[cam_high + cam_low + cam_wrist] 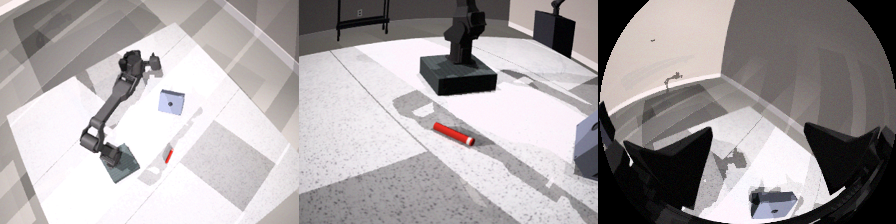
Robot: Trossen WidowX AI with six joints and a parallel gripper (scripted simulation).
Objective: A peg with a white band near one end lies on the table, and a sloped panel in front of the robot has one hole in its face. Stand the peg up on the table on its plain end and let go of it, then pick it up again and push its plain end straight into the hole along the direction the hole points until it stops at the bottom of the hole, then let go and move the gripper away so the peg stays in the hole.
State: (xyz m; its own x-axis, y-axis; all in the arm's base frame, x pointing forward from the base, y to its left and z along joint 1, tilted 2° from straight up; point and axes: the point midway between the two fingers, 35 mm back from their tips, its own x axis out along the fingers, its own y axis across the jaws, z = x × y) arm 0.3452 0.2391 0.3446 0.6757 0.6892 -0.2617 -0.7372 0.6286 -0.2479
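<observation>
My gripper tip is 10 cm past the red peg, 37 cm to the left of it and 36 cm above it. From my gripper tip the other things lie so: grey-blue sloped panel 6 cm ahead, 14 cm to the right, 32 cm below.
</observation>
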